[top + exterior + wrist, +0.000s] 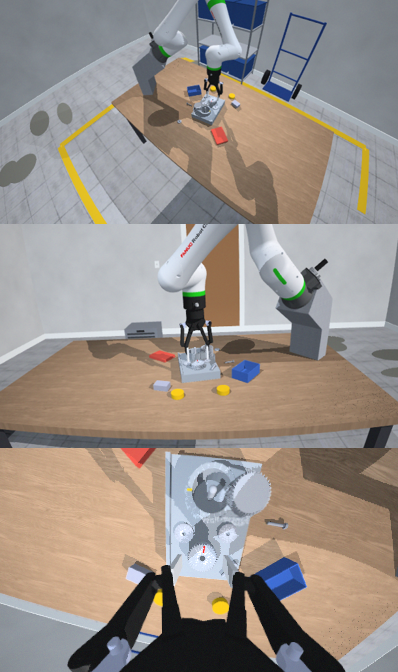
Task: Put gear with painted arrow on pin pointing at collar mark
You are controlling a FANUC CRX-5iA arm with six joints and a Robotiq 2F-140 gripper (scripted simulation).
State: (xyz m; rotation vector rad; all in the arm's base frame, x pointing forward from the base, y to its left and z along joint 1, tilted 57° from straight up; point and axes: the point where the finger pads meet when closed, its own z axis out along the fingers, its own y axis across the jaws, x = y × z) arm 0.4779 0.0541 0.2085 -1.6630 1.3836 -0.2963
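Right now the gear is 50 mm below my hand. From my hand the other things lie so: blue bin: 210 mm behind, 20 mm to the right, 90 mm below; then bolt: 130 mm behind, 150 mm to the right, 100 mm below; then grey block: 120 mm ahead, 140 mm to the left, 90 mm below.
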